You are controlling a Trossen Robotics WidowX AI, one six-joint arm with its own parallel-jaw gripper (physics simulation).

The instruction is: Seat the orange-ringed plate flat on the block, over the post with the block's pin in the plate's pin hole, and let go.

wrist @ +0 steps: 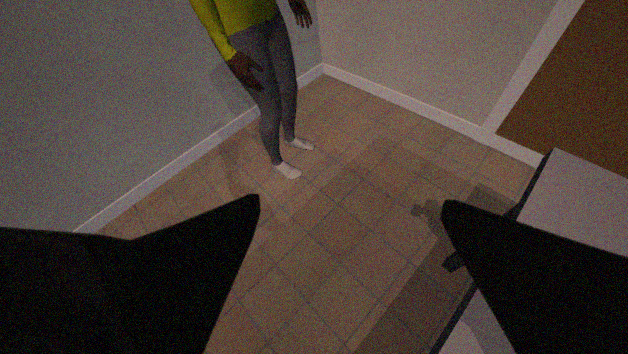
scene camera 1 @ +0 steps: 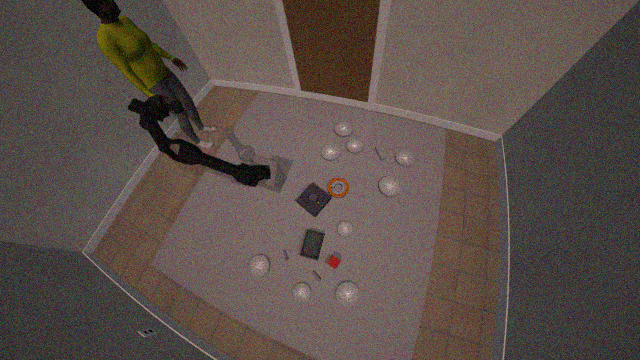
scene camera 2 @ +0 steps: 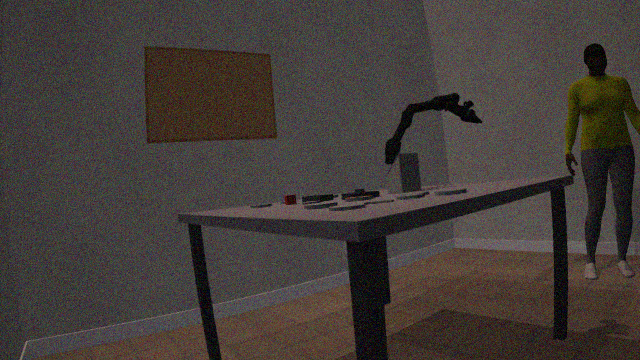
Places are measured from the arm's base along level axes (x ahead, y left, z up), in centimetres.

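Pixels of known places: gripper, fingertip midpoint: (wrist: 350, 205) (scene camera 1: 169, 110) (scene camera 2: 480, 122); arm's base at its link origin: (scene camera 1: 264, 171) (scene camera 2: 400, 164).
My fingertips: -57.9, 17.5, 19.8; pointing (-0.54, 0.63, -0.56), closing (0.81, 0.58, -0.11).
Observation:
Ahead of a thing's pixels: the offset from my fingertips to its top centre, as dx, dy, dz. "*": to the spot under its first point.
The orange-ringed plate {+92.9, -14.1, -31.0} (scene camera 1: 347, 188) lies on the table just right of the dark square block {+82.4, -22.7, -28.4} (scene camera 1: 312, 208) (scene camera 2: 372, 194) in scene camera 1. It is off the post. The round post {* +82.6, -22.7, -28.4} (scene camera 1: 313, 197) stands up from the middle of the block, and a tiny light spot, perhaps the pin, shows beside it. The hole in the plate is too small to make out. My gripper (wrist: 350, 205) is open and empty, its two black fingers wide apart. It is raised high at the far left in scene camera 1, beyond the table edge, far from plate and block.
On the table (scene camera 1: 215, 235) (scene camera 2: 270, 226) are a dark tray {+86.9, -44.0, -29.7} (scene camera 1: 312, 244), a red cube {+98.1, -49.5, -28.2} (scene camera 1: 334, 262) (scene camera 2: 290, 199), several pale round discs and small grey bars. A grey upright box (scene camera 2: 410, 172) stands near the arm. A person in yellow (scene camera 1: 132, 50) (scene camera 2: 602, 112) (wrist: 245, 12) stands near the gripper.

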